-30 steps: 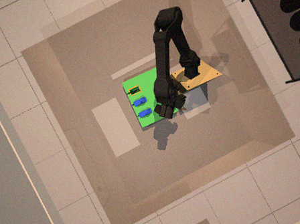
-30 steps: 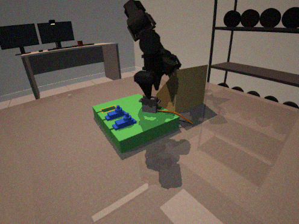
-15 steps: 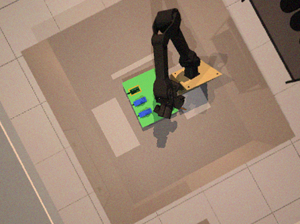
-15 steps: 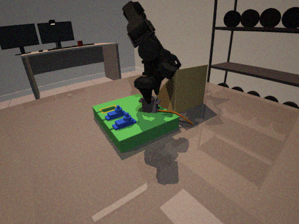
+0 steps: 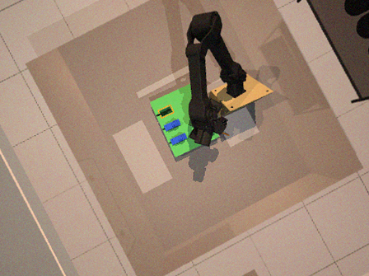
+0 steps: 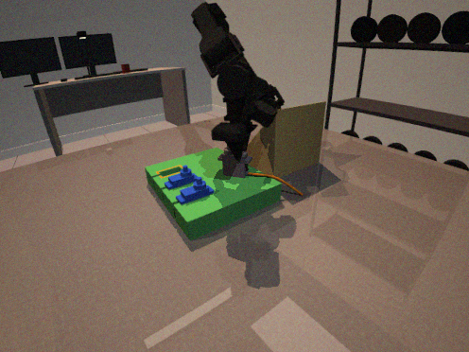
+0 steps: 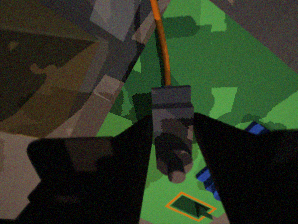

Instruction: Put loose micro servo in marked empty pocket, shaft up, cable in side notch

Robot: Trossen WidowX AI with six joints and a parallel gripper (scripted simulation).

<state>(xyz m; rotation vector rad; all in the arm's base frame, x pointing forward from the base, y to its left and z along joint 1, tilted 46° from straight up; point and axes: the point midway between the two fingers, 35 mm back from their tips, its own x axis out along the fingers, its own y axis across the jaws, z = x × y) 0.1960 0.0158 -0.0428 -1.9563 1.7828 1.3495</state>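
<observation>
Right now my gripper tip is 7 cm above the green deck, 6 cm to the left of it and 2 cm short of it.
</observation>
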